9 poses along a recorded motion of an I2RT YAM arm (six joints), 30 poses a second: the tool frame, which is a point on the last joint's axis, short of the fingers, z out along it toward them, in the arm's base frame.
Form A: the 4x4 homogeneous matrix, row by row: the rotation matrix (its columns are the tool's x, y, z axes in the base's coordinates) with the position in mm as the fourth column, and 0 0 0 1 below. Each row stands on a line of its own.
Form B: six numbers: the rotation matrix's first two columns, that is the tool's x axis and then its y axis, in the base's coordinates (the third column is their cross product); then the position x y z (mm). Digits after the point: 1 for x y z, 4 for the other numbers.
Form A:
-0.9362, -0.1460, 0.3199, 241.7
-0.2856, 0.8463, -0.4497, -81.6
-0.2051, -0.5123, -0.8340, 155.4
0, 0, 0, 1
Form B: -0.9362, -0.2856, -0.2051, -0.1460, 0.8463, -0.5123, 241.7, -81.6, 155.4
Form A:
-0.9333, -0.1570, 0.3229, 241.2
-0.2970, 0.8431, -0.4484, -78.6
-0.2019, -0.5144, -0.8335, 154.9
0, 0, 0, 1
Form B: -0.9333, -0.2970, -0.2019, -0.1570, 0.8431, -0.5144, 241.2, -78.6, 154.9
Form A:
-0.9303, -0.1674, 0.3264, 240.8
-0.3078, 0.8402, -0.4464, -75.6
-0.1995, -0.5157, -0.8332, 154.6
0, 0, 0, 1
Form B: -0.9303, -0.3078, -0.1995, -0.1674, 0.8402, -0.5157, 240.8, -75.6, 154.6
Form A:
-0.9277, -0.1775, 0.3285, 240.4
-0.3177, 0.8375, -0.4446, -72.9
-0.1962, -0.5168, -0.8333, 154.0
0, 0, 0, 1
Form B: -0.9277, -0.3177, -0.1962, -0.1775, 0.8375, -0.5168, 240.4, -72.9, 154.0
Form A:
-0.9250, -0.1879, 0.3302, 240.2
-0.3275, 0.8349, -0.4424, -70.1
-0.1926, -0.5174, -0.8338, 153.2
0, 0, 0, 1
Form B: -0.9250, -0.3275, -0.1926, -0.1879, 0.8349, -0.5174, 240.2, -70.1, 153.2
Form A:
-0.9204, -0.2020, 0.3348, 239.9
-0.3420, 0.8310, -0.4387, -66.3
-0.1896, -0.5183, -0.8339, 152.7
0, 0, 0, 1
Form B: -0.9204, -0.3420, -0.1896, -0.2020, 0.8310, -0.5183, 239.9, -66.3, 152.7
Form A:
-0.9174, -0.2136, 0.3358, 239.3
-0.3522, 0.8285, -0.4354, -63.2
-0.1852, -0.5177, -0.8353, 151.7
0, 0, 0, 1
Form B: -0.9174, -0.3522, -0.1852, -0.2136, 0.8285, -0.5177, 239.3, -63.2, 151.7
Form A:
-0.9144, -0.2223, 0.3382, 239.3
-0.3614, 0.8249, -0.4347, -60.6
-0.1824, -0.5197, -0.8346, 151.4
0, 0, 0, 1
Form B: -0.9144, -0.3614, -0.1824, -0.2223, 0.8249, -0.5197, 239.3, -60.6, 151.4
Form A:
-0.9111, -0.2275, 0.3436, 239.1
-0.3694, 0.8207, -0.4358, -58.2
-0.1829, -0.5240, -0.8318, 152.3
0, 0, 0, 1
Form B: -0.9111, -0.3694, -0.1829, -0.2275, 0.8207, -0.5240, 239.1, -58.2, 152.3
